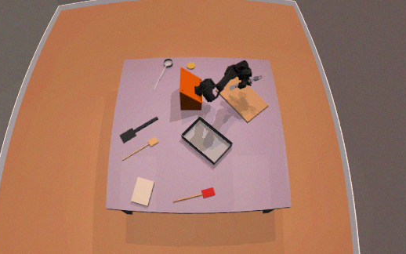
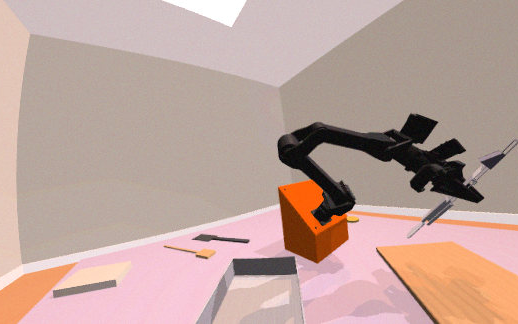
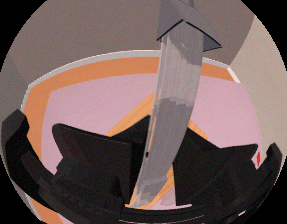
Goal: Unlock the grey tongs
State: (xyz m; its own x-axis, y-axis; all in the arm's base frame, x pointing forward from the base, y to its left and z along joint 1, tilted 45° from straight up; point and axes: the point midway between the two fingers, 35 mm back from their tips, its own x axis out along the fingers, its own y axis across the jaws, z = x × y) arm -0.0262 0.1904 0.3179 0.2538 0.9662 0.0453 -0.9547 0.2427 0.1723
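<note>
The wooden board is 19 cm below my gripper tip, 4 cm to the right of it and 1 cm behind it. Round my gripper tip: red spatula: 74 cm ahead, 40 cm to the right, 19 cm below; then roasting tin: 35 cm ahead, 33 cm to the right, 17 cm below; then yellow disc: 43 cm to the right, 33 cm behind, 19 cm below.
</note>
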